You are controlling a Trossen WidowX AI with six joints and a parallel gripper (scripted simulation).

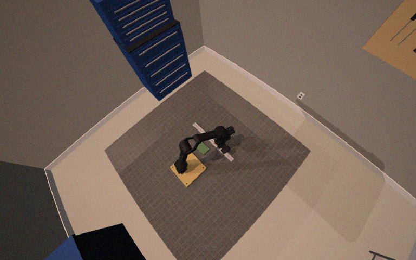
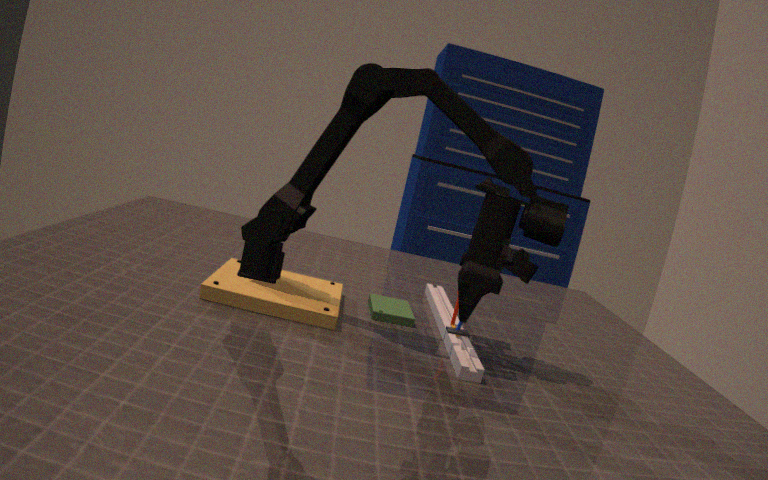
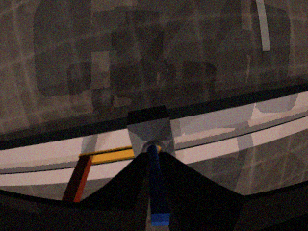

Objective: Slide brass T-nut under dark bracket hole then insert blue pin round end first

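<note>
The blue pin is right at my gripper tip. Also, from my gripper tip: brass T-nut: 2 cm to the left, 1 cm above; green tray: 11 cm behind, 8 cm to the left, 3 cm below.
</note>
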